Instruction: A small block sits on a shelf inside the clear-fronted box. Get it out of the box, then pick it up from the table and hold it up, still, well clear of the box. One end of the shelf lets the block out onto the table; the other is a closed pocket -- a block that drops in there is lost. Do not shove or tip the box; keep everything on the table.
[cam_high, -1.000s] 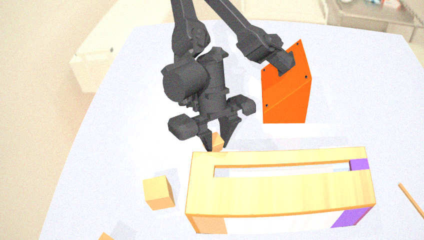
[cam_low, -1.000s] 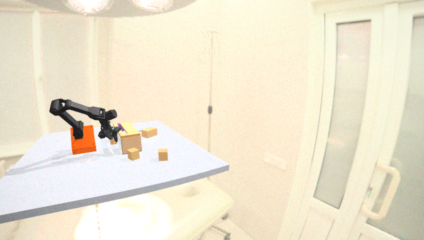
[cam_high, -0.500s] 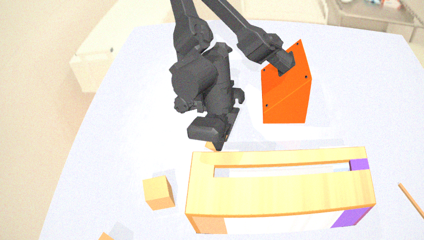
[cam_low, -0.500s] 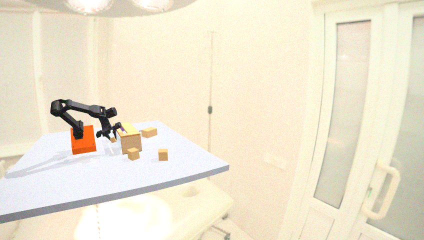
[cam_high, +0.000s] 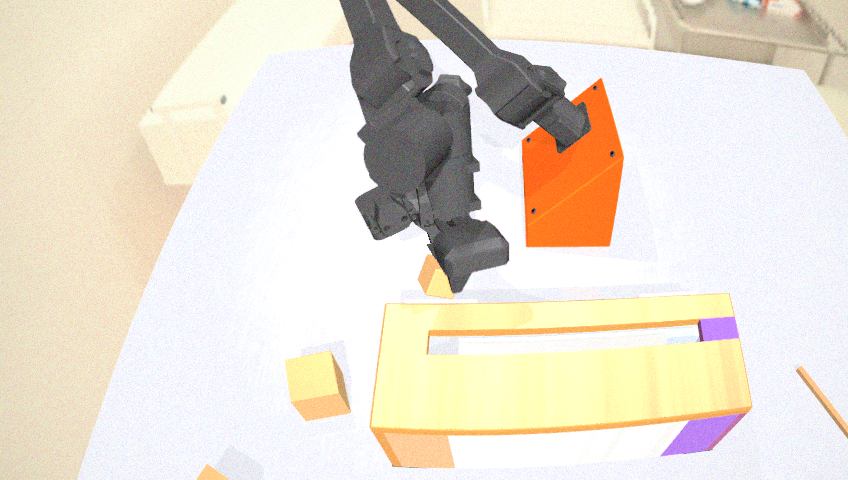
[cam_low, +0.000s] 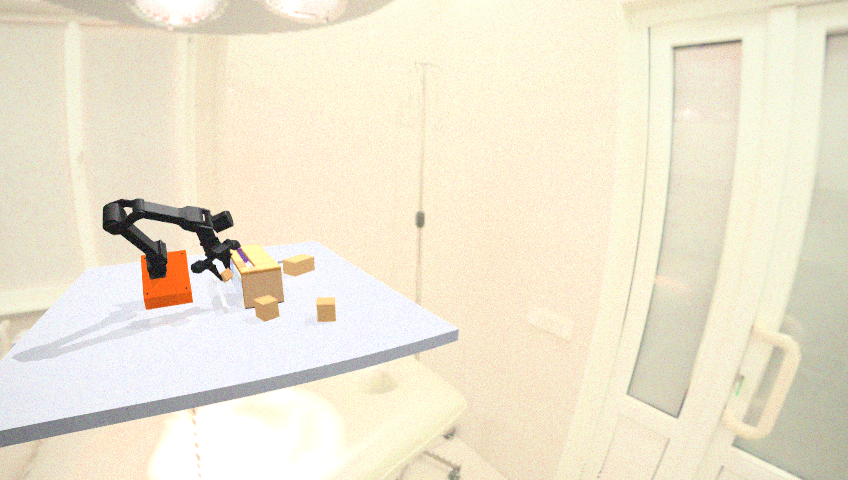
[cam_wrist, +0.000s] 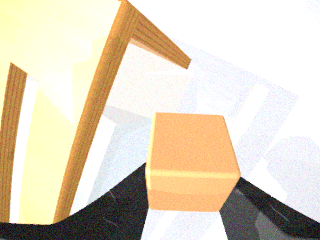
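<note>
The small tan block lies 1 cm to the right of my gripper tip and 1 cm above it. Round my gripper tip: thin wooden stick 52 cm to the left, 17 cm ahead, 10 cm below; wooden box 13 cm to the left, 8 cm ahead, 4 cm below.
</note>
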